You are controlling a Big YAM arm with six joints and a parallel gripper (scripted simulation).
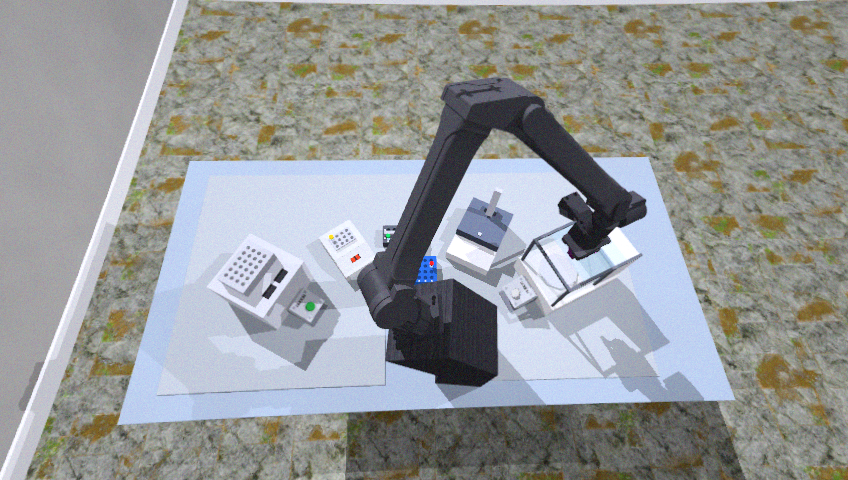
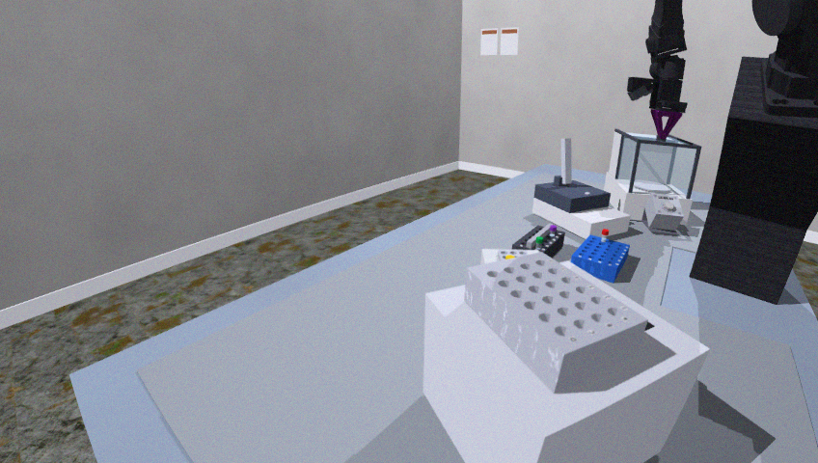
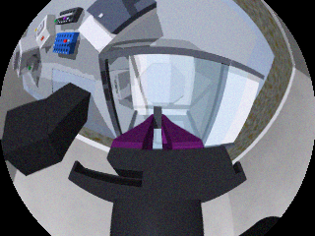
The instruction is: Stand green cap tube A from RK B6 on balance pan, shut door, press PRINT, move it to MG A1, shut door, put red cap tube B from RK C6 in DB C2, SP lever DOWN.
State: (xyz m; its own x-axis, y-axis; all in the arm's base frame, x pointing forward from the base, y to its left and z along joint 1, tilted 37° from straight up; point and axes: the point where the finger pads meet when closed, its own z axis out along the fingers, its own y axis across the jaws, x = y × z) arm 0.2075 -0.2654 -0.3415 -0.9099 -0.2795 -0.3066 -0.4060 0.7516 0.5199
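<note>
The blue rack RK is 5 cm ahead of my hand, 41 cm to the left of it and 21 cm below it. From my hand the other things lie so: balance door 1 cm ahead, 3 cm to the right, 1 cm below; then white print key 5 cm behind, 12 cm to the left, 15 cm below; then round pan 1 cm ahead, 1 cm to the right, 14 cm below.
</note>
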